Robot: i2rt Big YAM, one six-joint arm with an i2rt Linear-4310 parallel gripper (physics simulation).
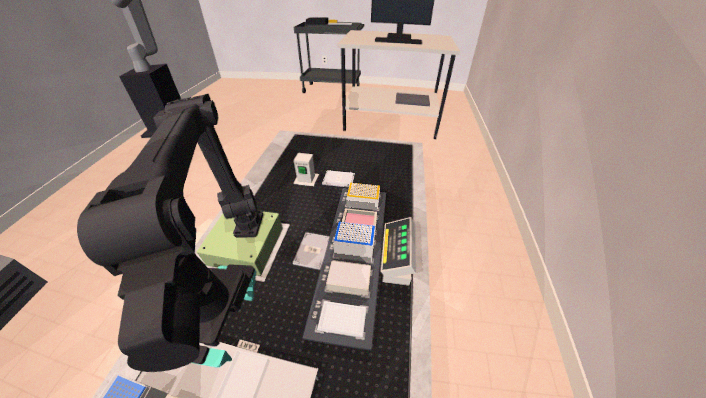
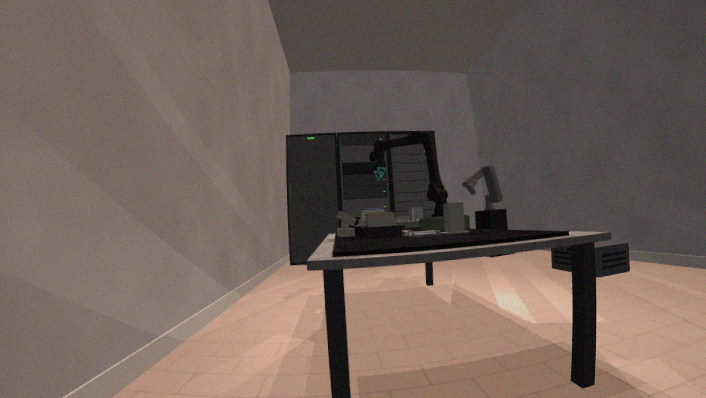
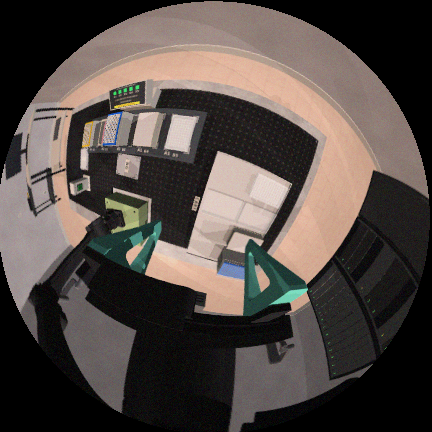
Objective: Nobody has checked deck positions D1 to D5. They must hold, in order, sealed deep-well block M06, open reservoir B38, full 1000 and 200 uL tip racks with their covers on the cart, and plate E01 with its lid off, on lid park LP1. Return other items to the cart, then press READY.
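Places are measured from the arm's base along level axes (x up, y right, z ahead), in metres.
Pixels of known places: gripper, fingertip midpoint: (image 1: 239, 327) (image 2: 379, 179) (image 3: 203, 234); arm's base, link origin: (image 1: 249, 224) (image 2: 442, 216) (image 3: 115, 216).
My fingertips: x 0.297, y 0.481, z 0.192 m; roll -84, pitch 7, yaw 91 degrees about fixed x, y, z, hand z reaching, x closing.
For each thing: its top centre in the pictures, then the offset to it from my fingertips. "spot": a spot on its surface instead.
- off-white block, top centre: (image 1: 349, 274) (image 3: 143, 128) dy -0.262, dx -0.284, dz +0.179 m
- blue-topped tip rack, top centre: (image 1: 355, 232) (image 3: 109, 128) (image 2: 371, 208) dy -0.384, dx -0.228, dz +0.200 m
- pink-filled reservoir, top centre: (image 1: 359, 217) (image 3: 103, 131) dy -0.507, dx -0.294, dz +0.221 m
- yellow-topped tip rack, top centre: (image 1: 363, 189) (image 2: 379, 212) (image 3: 85, 133) dy -0.629, dx -0.261, dz +0.242 m
- cart, top centre: (image 3: 233, 223) dy +0.081, dx -0.307, dz -0.154 m
- blue-topped box, top centre: (image 3: 234, 273) dy +0.111, dx -0.210, dz -0.327 m
- READY button, top centre: (image 1: 302, 167) (image 3: 77, 187) dy -0.809, dx -0.278, dz -0.030 m
- panel, surface spot: (image 1: 398, 245) (image 3: 127, 93) spot: dy -0.347, dx -0.254, dz +0.341 m
- flat grey pad, surface spot: (image 1: 303, 257) (image 3: 132, 171) spot: dy -0.381, dx -0.365, dz +0.014 m
- white flat piece, top centre: (image 2: 421, 231) (image 1: 338, 176) (image 3: 82, 158) dy -0.832, dx -0.355, dz +0.135 m
My gripper (image 1: 240, 327) (image 2: 380, 173) (image 3: 203, 234) is open and empty, high above the cart side. On the dark deck strip (image 1: 311, 331) (image 3: 199, 124), a white plate (image 1: 342, 320) (image 3: 181, 132) sits at D5 and an off-white block (image 1: 348, 276) (image 3: 146, 129) at D4. Beyond them stand a blue-topped tip rack (image 1: 355, 233) (image 3: 112, 129), a pink-filled reservoir (image 1: 360, 218) and a yellow-topped tip rack (image 1: 364, 191) (image 3: 87, 134). The cart (image 1: 295, 375) (image 3: 227, 167) bears a white plate (image 3: 270, 188) and a blue-topped box (image 3: 232, 270). The READY button (image 1: 302, 170) (image 3: 80, 186) is green.
A panel (image 1: 398, 245) (image 3: 128, 95) with several green lights stands beside the strip. A flat grey pad (image 1: 303, 257) (image 3: 128, 172) lies between the strip and the green arm base (image 1: 220, 245) (image 3: 131, 214). A white flat piece (image 1: 338, 178) (image 3: 84, 159) lies near the button.
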